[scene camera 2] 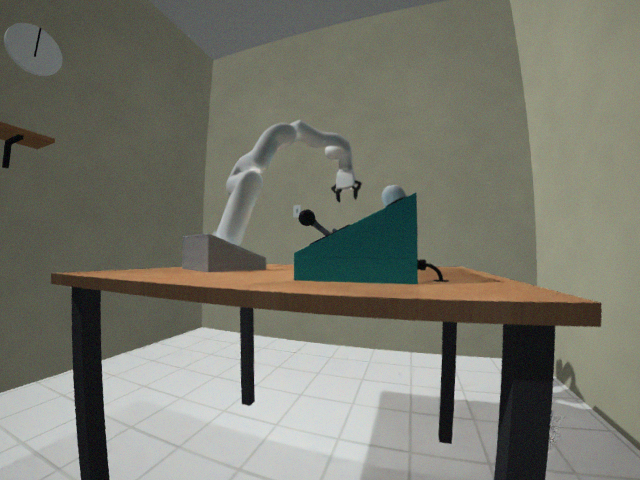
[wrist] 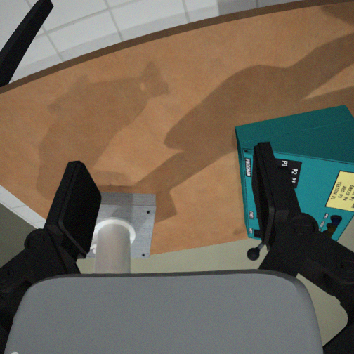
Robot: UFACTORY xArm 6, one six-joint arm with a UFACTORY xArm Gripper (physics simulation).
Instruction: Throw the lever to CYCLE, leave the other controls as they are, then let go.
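Places are measured from the arm's base along level axes (x ahead, y left, z up), in centimetres.
Where they show: gripper, fingertip midpoint: [scene camera 2: 346, 200]; arm's base, link origin: [scene camera 2: 225, 247].
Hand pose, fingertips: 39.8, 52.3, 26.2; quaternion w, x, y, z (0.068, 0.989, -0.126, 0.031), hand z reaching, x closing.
Each offset is from my fingertips to the centre of the thing, as dx, dy, dz. "spot": to the spot under its first point. Level surfaces: height alone.
A teal sloped console {+10.9, -61.2, -25.5} [scene camera 2: 361, 253] [wrist: 295, 132] stands on the table. In the scene view a lever with a black ball knob [scene camera 2: 306, 217] rises from the low part of its slope and leans towards the arm's base. In the wrist view a dark ball knob [wrist: 253, 254] shows beside the right finger, which covers part of its rod. The lever's position label cannot be read. My gripper [scene camera 2: 347, 199] [wrist: 169, 170] is open and empty, pointing down above the slope. In the scene view it is higher than the lever knob and to its right, apart from it.
A pale dome {spot: +15.4, -83.8, -15.8} [scene camera 2: 393, 194] sits at the console's high end. A yellow label [wrist: 342, 191] and small dark controls [wrist: 336, 220] show on its panel. A black cable {spot: +24.5, -80.5, -31.3} [scene camera 2: 435, 268] leaves its back. The arm's grey base [scene camera 2: 222, 254] [wrist: 144, 226] stands left of the console on the wooden table {dz -34.0} [scene camera 2: 170, 281] [wrist: 210, 55].
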